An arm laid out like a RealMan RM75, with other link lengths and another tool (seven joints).
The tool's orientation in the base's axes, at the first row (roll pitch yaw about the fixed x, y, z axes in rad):
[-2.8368 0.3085 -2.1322]
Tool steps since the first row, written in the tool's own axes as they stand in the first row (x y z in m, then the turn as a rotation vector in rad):
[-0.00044 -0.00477 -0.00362 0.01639 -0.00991 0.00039]
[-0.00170 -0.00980 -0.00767 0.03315 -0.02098 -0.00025]
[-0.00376 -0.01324 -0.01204 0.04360 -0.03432 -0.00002]
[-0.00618 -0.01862 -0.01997 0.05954 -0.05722 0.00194]
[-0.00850 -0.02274 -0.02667 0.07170 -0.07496 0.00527]
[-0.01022 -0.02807 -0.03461 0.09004 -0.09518 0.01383]
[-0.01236 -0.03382 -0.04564 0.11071 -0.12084 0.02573]
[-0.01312 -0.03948 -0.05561 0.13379 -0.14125 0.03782]
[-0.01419 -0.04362 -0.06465 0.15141 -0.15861 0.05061]
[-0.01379 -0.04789 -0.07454 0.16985 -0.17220 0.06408]
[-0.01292 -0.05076 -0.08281 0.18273 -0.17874 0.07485]
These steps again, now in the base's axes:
[0.00237 -0.00274 0.00479 -0.00063 -0.01898 -0.00250]
[0.00517 -0.00502 0.01029 -0.00099 -0.03903 -0.00384]
[0.00704 -0.00574 0.01587 0.00392 -0.05524 -0.00341]
[0.00911 -0.00761 0.02535 0.01402 -0.08133 -0.00348]
[0.01068 -0.00872 0.03332 0.02268 -0.10123 -0.00513]
[0.01236 -0.01113 0.04259 0.03221 -0.12712 -0.01269]
[0.01331 -0.01371 0.05490 0.04606 -0.15778 -0.02245]
[0.01392 -0.01726 0.06581 0.05478 -0.18730 -0.03461]
[0.01391 -0.01959 0.07554 0.06424 -0.21058 -0.04662]
[0.01291 -0.02326 0.08563 0.07070 -0.23225 -0.06058]
[0.01127 -0.02635 0.09370 0.07353 -0.24554 -0.07240]

